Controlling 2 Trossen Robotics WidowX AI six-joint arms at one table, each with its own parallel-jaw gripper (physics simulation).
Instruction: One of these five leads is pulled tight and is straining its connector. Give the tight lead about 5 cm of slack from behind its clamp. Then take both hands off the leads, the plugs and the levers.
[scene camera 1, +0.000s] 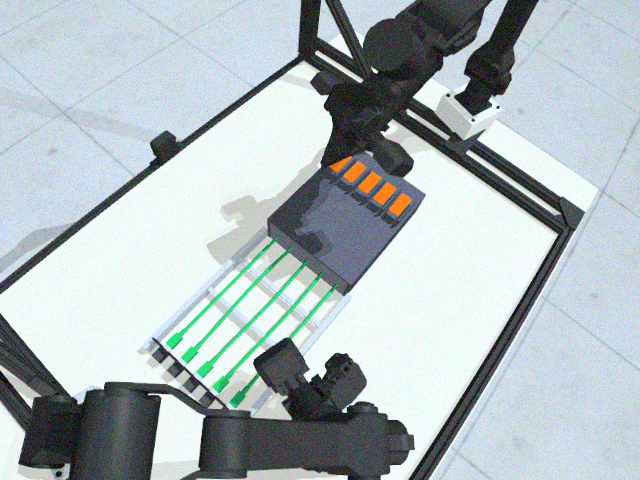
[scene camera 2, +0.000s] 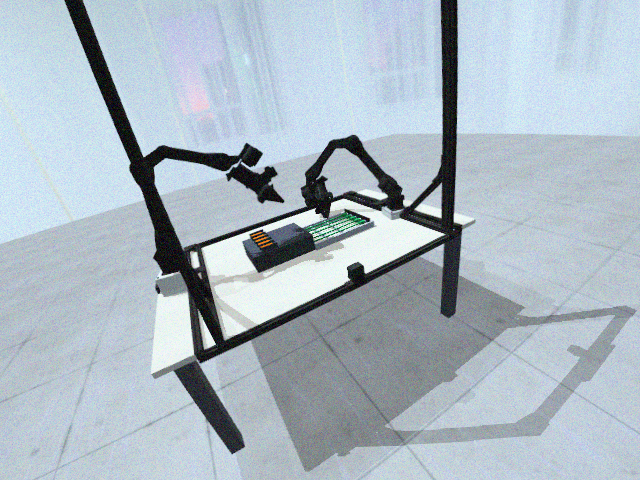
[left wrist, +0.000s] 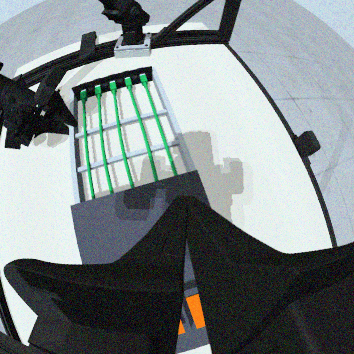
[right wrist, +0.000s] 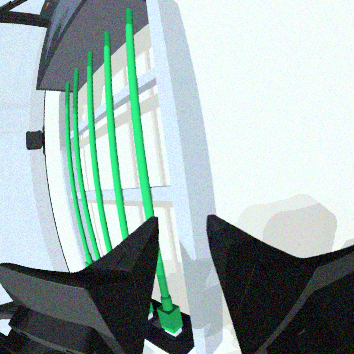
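Seen in the pictures: left gripper, fingertip midpoint: (scene camera 1: 323, 165) (scene camera 2: 283, 201) (left wrist: 183, 203); right gripper, fingertip midpoint: (scene camera 2: 326, 219) (left wrist: 73, 128) (right wrist: 182, 222); left arm's base at its link origin: (scene camera 1: 473, 101) (scene camera 2: 172, 269); right arm's base at its link origin: (scene camera 2: 395, 207) (left wrist: 133, 39).
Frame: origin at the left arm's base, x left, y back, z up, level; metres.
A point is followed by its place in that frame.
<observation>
Several green leads (scene camera 1: 254, 319) @[y -0.645, x 0.151, z -0.050 m] (left wrist: 120, 135) @[y -0.619, x 0.141, z -0.050 m] (right wrist: 137, 120) @[y -0.590, x 0.206, z -0.051 m] run from a dark clamp block (scene camera 1: 351, 232) @[y -0.425, x 0.117, z -0.010 m] (scene camera 2: 289, 233) @[y -0.453, x 0.086, z -0.010 m] (left wrist: 112, 235) @[y -0.446, x 0.130, z -0.010 m] to green plugs (scene camera 1: 175, 339) @[y -0.769, x 0.113, z -0.046 m] (left wrist: 113, 86) @[y -0.747, x 0.175, z -0.046 m] (right wrist: 171, 320) @[y -0.726, x 0.251, z -0.048 m] in a black strip. I cannot tell which lead is tight. Orange levers (scene camera 1: 370, 182) (scene camera 2: 262, 240) (left wrist: 196, 311) sit on the block's far end; one is partly hidden in scene camera 1. My left gripper (scene camera 2: 282, 200) @[y -0.460, x 0.052, z 0.135 m] (left wrist: 183, 203) @[y -0.460, x 0.052, z 0.135 m] is shut and empty, above the block. My right gripper (right wrist: 182, 222) @[y -0.643, x 0.245, z -0.054 m] (scene camera 2: 325, 215) @[y -0.643, x 0.245, z -0.054 m] is partly open and empty, above the outermost lead near its plug; that lead passes behind a fingertip in the right wrist view.
A pale frame (scene camera 1: 324, 322) @[y -0.548, x 0.219, z -0.049 m] (right wrist: 177, 135) @[y -0.597, x 0.240, z -0.049 m] with side rails and two crossbars surrounds the leads. The block and frame lie on the white table (scene camera 1: 454, 289) @[y -0.298, x 0.298, z -0.076 m] (scene camera 2: 305, 289) @[y -0.456, x -0.227, z -0.077 m], edged by dark bars. A small black box (scene camera 1: 164, 147) @[y -0.622, x -0.238, z -0.032 m] (scene camera 2: 355, 271) @[y -0.614, x -0.266, z -0.034 m] (left wrist: 307, 143) @[y -0.612, x -0.240, z -0.035 m] sits on one edge bar.
</observation>
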